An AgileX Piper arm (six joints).
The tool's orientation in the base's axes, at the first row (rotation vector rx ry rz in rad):
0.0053, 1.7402, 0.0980
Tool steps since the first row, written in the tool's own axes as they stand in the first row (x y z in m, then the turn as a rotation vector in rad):
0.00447, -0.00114, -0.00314, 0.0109, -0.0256, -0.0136
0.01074, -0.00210, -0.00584, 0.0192, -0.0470, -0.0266
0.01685, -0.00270, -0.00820, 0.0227, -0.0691, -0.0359
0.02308, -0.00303, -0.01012, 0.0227, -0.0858, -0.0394
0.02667, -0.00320, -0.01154, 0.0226, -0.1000, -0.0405
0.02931, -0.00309, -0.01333, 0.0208, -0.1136, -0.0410
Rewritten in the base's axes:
-0.00380, -0.00107, -0.00395, -0.0139, -0.0257, -0.0102
-0.00748, -0.00183, -0.00973, -0.0270, -0.0474, -0.0177
-0.01081, -0.00221, -0.01538, -0.0356, -0.0698, -0.0211
-0.01375, -0.00229, -0.02121, -0.0382, -0.0866, -0.0216
-0.01576, -0.00234, -0.02451, -0.0385, -0.1008, -0.0223
-0.01798, -0.00219, -0.02680, -0.0380, -0.1145, -0.0214

